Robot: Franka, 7 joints.
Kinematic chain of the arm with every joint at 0, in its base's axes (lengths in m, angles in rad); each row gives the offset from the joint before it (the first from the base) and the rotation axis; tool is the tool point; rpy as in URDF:
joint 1: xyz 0 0 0.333 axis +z
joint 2: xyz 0 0 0 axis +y
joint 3: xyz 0 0 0.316 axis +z
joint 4: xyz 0.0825 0 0 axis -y
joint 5: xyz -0.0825 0 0.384 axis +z
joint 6: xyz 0 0 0 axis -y
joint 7: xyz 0.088 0 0 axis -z
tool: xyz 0 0 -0.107 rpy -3.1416 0 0
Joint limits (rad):
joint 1: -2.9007..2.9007
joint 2: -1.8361..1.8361
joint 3: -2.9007..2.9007
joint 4: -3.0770..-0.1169
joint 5: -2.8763..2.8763
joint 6: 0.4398..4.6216
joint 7: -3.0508..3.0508
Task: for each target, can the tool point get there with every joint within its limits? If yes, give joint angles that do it. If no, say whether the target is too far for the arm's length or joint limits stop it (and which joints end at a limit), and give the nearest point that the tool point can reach.
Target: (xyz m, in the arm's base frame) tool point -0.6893 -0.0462 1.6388
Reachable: no: too far | nearest point -0.4003 -0.0268 1.0913 | short by 0.619 m
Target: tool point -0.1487 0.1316 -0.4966
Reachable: no: joint limits stop it (at a limit: joint 2) | nearest point -0.1620 0.1434 -0.3565 | short by 0.141 m
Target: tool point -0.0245 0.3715 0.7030
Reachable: yes | joints 0.5265 -1.0672 0.6029 -2.3140 1.7188 2.1135 1.8120
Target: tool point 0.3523 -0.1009 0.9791
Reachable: yes | joints 1.2904 -0.0429 -1.1519 -0.7488 1.9663 3.7542 0.1433
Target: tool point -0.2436 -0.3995 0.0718
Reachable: yes | joints -0.1711 -1.1241 -2.1483 -2.2794 1.4190 2.6149 0.4543
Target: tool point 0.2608 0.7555 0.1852
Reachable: yes | joints -2.4466 -1.5559 -1.7654 -0.9578 -1.7465 1.8701 2.4854
